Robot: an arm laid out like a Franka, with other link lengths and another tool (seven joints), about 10 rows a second.
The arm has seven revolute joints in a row. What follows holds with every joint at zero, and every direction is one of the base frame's.
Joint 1 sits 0.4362 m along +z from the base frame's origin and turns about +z.
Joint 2 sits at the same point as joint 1 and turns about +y.
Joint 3 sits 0.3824 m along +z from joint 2 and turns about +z.
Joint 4 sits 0.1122 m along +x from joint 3 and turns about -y.
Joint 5 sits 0.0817 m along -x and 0.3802 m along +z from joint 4 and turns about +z.
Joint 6 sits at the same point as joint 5 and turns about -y.
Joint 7 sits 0.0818 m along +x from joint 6 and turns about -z.
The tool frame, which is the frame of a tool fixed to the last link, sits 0.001 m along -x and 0.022 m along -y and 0.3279 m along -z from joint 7; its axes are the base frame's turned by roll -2.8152, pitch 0 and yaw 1.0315 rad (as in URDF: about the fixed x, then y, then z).
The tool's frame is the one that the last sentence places.
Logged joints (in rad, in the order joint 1, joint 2, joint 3, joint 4, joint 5, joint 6, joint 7), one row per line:
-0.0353, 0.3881, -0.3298, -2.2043, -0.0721, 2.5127, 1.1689
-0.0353, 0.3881, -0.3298, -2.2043, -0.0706, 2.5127, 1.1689
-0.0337, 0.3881, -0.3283, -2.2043, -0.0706, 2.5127, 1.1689
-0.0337, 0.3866, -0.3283, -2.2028, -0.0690, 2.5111, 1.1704
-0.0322, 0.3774, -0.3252, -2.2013, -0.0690, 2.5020, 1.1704
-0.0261, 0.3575, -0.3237, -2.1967, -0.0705, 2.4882, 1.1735
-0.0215, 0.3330, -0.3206, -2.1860, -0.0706, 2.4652, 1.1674
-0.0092, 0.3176, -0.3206, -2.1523, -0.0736, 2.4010, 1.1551
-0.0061, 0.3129, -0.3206, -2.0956, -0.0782, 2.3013, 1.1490
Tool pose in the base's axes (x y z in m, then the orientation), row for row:
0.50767, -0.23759, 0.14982, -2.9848, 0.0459, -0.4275
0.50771, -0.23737, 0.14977, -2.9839, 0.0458, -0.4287
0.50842, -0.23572, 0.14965, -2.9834, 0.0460, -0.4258
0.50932, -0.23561, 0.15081, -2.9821, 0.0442, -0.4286
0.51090, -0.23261, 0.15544, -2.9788, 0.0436, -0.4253
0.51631, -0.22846, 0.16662, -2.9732, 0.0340, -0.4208
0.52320, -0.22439, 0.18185, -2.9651, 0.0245, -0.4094
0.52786, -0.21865, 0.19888, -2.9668, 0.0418, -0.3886
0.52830, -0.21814, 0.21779, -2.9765, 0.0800, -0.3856
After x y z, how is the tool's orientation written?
As angles about the fixed x, y, z axes (roll, pitch, yaw), in radians.
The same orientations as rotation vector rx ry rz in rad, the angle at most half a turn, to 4 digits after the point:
-2.9097, 0.6371, 0.0172
-2.9085, 0.6387, 0.0166
-2.9089, 0.6344, 0.0171
-2.9072, 0.6381, 0.0137
-2.9052, 0.6327, 0.0122
-2.9035, 0.6244, -0.0030
-2.9012, 0.6056, -0.0178
-2.9053, 0.5772, 0.0106
-2.9067, 0.5775, 0.0694

